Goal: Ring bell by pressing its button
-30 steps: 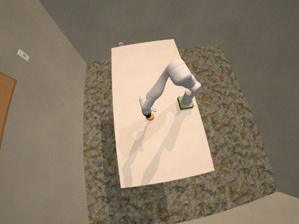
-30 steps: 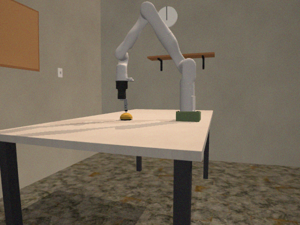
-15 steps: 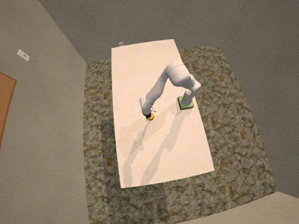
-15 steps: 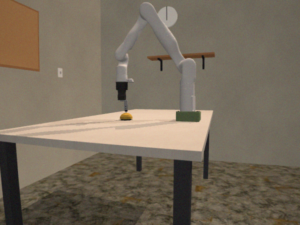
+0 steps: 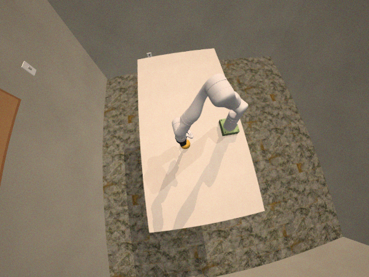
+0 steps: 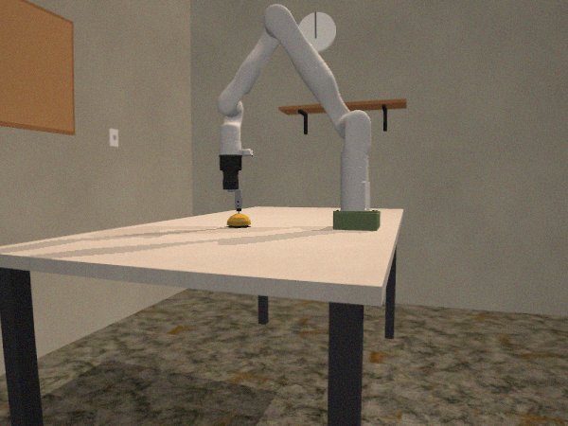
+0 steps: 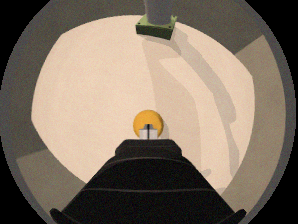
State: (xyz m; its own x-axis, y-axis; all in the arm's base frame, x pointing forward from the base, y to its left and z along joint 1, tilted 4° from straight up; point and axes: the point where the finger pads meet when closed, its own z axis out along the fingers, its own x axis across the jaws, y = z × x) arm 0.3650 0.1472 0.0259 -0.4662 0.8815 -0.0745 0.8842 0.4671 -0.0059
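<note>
My gripper is now 3 cm above the dark bell button. The rest, counted from my hand: bell 4 cm below.
</note>
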